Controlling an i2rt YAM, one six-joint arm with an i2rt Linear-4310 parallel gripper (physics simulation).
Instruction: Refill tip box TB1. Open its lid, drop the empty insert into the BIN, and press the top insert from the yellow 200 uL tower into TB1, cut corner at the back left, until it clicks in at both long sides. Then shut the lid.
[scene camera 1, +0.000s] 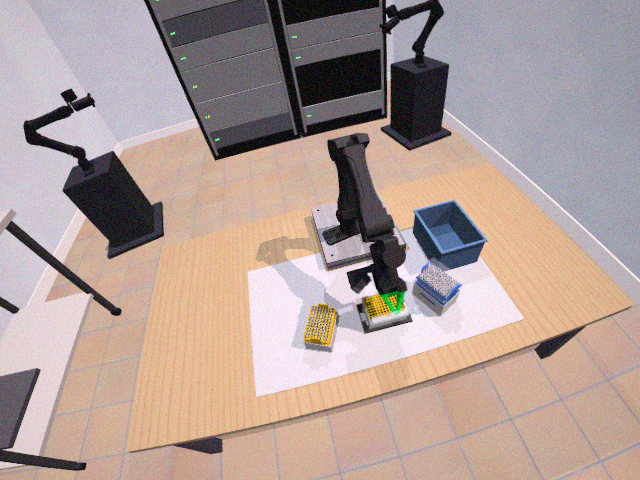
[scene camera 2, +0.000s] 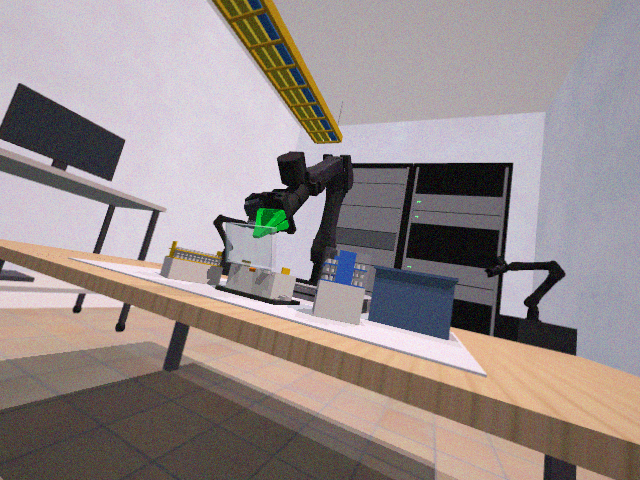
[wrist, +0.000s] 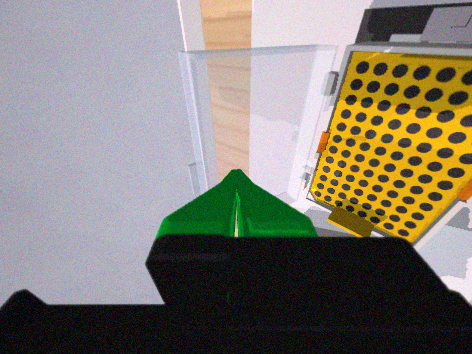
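Note:
Tip box TB1 (scene camera 1: 388, 320) (scene camera 2: 251, 280) sits in a black holder in the middle of the mat. Its clear lid (scene camera 2: 242, 250) (wrist: 195, 120) stands open, roughly upright. The yellow insert (scene camera 1: 378, 305) (wrist: 395, 135) lies in TB1, its holes dark and without tips. My gripper (scene camera 1: 396, 310) (scene camera 2: 257, 234) (wrist: 236, 177) is shut and empty, pointing down above TB1 at the height of the lid's upper edge. Whether it touches the lid I cannot tell. The yellow tower (scene camera 1: 320, 325) (scene camera 2: 188, 268) stands left of TB1, with filled inserts on it. The BIN (scene camera 1: 465, 255) (scene camera 2: 413, 307) is at the back right.
A blue-topped tower (scene camera 1: 436, 286) (scene camera 2: 338, 302) stands right of TB1, between it and the BIN. The arm's grey base plate (scene camera 1: 330, 253) is behind TB1. All the boxes stand on a white mat (scene camera 1: 289, 372) on the wooden table (scene camera 1: 191, 361).

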